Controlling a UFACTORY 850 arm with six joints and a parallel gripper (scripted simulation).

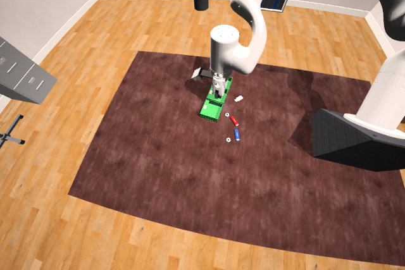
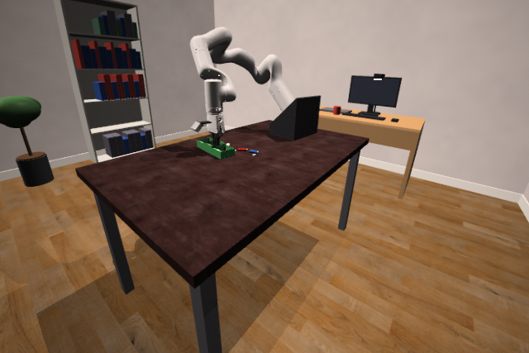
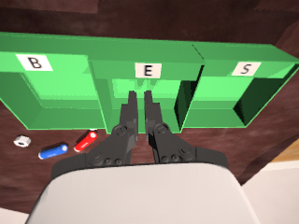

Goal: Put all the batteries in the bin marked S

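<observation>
The green bin lies 10 mm ahead of my hand, 10 mm to the right of it and 30 mm below it. Round my hand: white block 100 mm behind, 20 mm to the right, 50 mm below; then blue battery 120 mm behind, 170 mm to the left, 50 mm below; then red battery 100 mm behind, 100 mm to the left, 50 mm below.
</observation>
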